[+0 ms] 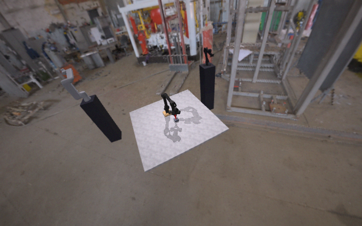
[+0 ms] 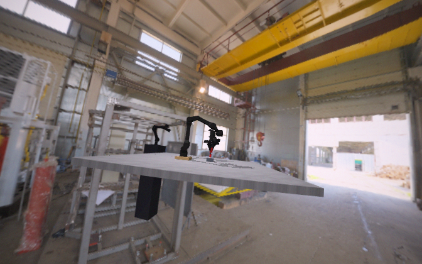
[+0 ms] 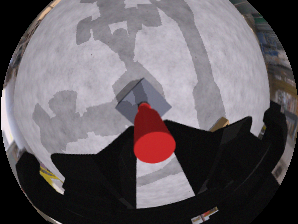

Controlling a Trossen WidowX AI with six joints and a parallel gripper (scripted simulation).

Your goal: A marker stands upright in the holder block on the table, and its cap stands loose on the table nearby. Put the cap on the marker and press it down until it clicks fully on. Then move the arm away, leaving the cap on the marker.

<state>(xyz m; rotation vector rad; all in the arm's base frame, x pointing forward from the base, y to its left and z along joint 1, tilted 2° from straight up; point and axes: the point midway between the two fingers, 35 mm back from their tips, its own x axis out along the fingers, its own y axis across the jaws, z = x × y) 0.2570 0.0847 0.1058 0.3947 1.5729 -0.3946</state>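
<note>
Right now my gripper tip is 9 cm above the grey holder block. Round my gripper tip: red marker cap 1 cm above.
</note>
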